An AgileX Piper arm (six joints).
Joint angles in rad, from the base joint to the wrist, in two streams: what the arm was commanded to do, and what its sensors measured. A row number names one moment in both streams.
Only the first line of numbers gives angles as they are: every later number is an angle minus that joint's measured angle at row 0.
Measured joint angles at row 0:
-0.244 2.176 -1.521 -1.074 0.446 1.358
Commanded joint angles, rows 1 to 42:
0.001 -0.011 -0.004 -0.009 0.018 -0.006
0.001 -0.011 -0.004 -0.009 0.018 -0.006
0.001 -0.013 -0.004 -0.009 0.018 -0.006
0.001 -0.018 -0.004 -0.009 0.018 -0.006
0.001 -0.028 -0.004 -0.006 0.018 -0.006
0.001 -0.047 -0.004 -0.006 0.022 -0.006
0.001 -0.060 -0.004 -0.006 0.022 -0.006
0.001 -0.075 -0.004 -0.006 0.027 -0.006
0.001 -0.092 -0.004 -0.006 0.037 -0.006
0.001 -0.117 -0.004 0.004 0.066 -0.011
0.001 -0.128 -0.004 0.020 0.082 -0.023
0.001 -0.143 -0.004 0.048 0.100 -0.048
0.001 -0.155 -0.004 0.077 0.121 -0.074
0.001 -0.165 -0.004 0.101 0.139 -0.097
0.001 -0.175 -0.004 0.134 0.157 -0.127
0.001 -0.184 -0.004 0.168 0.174 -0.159
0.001 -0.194 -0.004 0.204 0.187 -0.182
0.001 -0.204 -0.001 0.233 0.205 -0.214
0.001 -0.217 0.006 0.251 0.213 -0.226
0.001 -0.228 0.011 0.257 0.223 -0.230
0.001 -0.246 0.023 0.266 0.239 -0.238
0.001 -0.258 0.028 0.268 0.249 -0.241
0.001 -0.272 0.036 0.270 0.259 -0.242
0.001 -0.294 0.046 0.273 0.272 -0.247
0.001 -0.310 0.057 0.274 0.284 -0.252
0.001 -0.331 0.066 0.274 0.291 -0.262
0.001 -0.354 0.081 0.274 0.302 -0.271
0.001 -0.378 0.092 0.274 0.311 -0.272
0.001 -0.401 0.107 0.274 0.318 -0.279
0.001 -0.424 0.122 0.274 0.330 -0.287
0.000 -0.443 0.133 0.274 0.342 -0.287
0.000 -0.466 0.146 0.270 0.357 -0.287
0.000 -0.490 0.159 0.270 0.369 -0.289
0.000 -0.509 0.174 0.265 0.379 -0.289
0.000 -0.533 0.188 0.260 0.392 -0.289
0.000 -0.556 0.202 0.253 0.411 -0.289
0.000 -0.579 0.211 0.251 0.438 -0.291
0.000 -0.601 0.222 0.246 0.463 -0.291
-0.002 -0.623 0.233 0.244 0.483 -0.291
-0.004 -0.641 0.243 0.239 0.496 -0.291
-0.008 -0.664 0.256 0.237 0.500 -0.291
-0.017 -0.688 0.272 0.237 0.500 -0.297
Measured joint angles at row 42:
0.000 -0.598 0.226 0.271 0.440 -0.283
